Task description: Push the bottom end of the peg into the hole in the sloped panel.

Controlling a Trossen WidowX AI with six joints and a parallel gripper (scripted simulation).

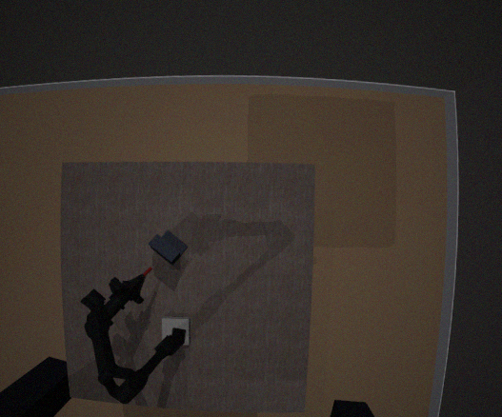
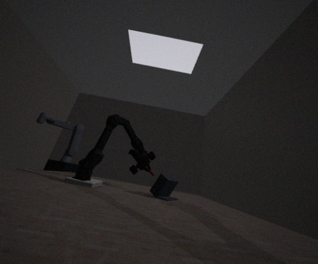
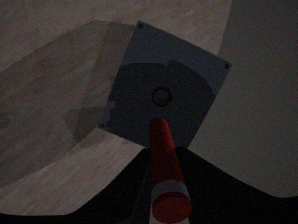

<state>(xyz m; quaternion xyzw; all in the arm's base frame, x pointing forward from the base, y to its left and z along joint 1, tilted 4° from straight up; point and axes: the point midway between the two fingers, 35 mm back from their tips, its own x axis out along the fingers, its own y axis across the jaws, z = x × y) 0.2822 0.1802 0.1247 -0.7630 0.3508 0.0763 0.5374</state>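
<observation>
Right now the sloped panel is 110 mm ahead of my gripper tip, 70 mm below it and 50 mm to the right of it. Round my gripper tip: peg 10 mm to the left, 10 mm behind, 10 mm above.
</observation>
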